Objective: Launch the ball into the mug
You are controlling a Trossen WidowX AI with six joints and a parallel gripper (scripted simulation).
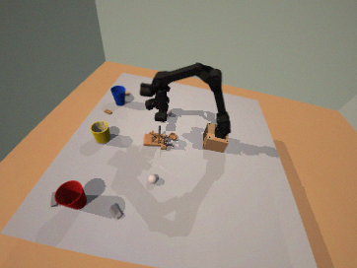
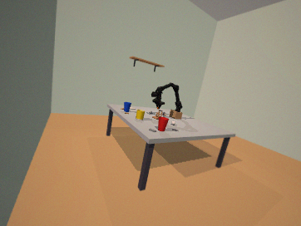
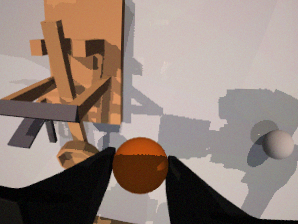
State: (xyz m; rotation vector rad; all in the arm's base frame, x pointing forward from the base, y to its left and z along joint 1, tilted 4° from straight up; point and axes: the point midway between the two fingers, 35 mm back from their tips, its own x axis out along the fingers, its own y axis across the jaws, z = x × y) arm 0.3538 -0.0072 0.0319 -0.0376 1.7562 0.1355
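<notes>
Right now my gripper tip is 20 mm past the wooden catapult, 80 mm to the right of it and 60 mm above it. Also, from my gripper tip: blue mug: 360 mm ahead, 200 mm to the right, 80 mm below; then orange ball: 10 mm above; then yellow mug: 320 mm ahead, 140 mm to the left, 90 mm below.
</notes>
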